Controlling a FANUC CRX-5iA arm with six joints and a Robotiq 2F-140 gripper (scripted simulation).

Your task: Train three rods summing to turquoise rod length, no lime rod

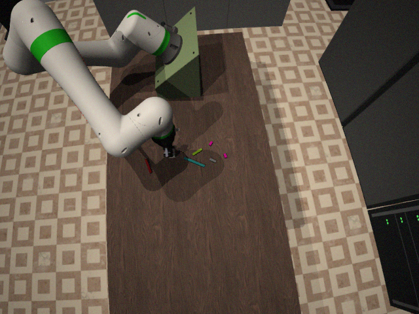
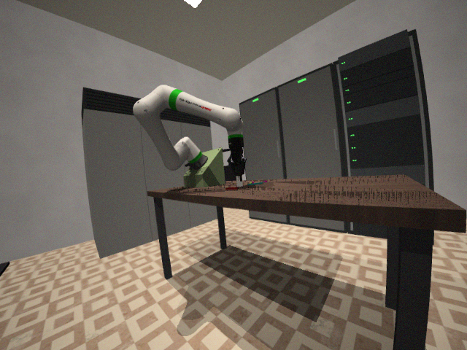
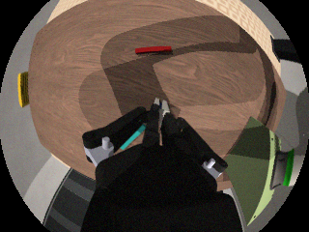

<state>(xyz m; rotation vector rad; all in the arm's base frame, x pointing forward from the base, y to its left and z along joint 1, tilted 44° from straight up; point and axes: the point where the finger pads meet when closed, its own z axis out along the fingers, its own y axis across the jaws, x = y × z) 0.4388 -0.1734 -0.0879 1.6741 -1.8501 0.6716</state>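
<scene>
My hand is 3 cm above the small blue rod. Also, from my hand: lime rod: 12 cm to the left, 3 cm below; then red rod: 11 cm to the right, 4 cm ahead, 3 cm below; then turquoise rod: 10 cm to the left, 5 cm ahead, 3 cm below.
</scene>
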